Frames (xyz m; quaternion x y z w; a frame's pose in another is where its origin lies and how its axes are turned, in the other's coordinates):
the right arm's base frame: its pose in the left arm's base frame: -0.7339 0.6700 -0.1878 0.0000 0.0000 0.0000 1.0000
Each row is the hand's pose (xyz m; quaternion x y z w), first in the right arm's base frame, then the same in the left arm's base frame.
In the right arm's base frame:
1: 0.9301 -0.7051 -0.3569 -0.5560 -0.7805 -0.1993 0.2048
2: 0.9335 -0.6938 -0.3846 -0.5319 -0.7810 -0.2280 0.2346
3: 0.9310 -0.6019 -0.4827 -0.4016 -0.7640 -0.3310 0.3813
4: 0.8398 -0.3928 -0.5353 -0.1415 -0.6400 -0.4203 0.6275
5: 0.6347 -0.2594 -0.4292 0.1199 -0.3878 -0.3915 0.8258
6: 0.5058 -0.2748 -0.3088 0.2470 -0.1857 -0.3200 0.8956
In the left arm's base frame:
1: 0.1962 -0.0351 -0.5447 -0.5560 -0.7805 -0.1993 0.2048
2: 0.1996 -0.0238 -0.5724 -0.5319 -0.7810 -0.2280 0.2346
3: 0.1971 0.0681 -0.6705 -0.4016 -0.7640 -0.3310 0.3813
4: 0.1059 0.2772 -0.7231 -0.1415 -0.6400 -0.4203 0.6275
5: -0.0992 0.4106 -0.6170 0.1199 -0.3878 -0.3915 0.8258
6: -0.2281 0.3952 -0.4966 0.2470 -0.1857 -0.3200 0.8956

